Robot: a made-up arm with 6 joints. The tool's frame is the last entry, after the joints.
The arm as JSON. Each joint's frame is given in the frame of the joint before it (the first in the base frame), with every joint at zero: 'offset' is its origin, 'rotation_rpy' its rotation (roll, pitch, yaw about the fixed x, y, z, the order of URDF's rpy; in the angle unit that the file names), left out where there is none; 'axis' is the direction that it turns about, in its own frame. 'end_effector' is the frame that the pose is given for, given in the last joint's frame.
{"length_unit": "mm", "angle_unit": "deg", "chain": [
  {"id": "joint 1", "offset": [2.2, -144.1, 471.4], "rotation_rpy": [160.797, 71.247, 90.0], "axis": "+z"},
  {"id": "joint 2", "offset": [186.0, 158.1, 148.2], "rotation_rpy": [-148.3, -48.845, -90.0], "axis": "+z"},
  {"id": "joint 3", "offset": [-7.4, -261.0, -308.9], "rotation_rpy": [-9.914, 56.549, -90.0], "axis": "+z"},
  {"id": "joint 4", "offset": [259.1, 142.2, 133.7], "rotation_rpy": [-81.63, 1.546, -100.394], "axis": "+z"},
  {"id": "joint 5", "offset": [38.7, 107.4, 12.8], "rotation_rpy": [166.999, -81.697, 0.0], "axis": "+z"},
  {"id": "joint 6", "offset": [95.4, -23.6, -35.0], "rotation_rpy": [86.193, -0.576, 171.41], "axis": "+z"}
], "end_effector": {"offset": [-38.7, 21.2, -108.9], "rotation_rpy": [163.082, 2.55, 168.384]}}
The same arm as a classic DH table. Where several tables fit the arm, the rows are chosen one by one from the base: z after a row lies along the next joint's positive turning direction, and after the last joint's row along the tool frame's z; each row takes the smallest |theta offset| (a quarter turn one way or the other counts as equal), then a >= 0, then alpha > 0; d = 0 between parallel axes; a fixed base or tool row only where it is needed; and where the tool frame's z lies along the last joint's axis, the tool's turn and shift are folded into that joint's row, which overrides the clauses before.
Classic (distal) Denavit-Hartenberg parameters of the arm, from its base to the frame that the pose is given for. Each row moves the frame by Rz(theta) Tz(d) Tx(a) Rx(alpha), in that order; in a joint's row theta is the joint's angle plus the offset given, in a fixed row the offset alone. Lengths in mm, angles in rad.
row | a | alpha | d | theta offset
base (fixed) | -47.7 | 1.8793 | 514.7 | 0.3525
joint 1 | 244.1 | 2.1651 | 288 | -0.7726
joint 2 | 60.8 | -0.9968 | -478.3 | -0.9337
joint 3 | -187.5 | -1.4248 | 402.5 | -0.2986
joint 4 | 113.4 | 1.712 | 245.6 | 1.3689
joint 5 | 97.9 | -1.5043 | -21 | 1.3874
joint 6 | 43.6 | 2.8431 | -96.1 | -0.3379
tool (fixed) | 0 | 0 | 22.9 | -0.1519

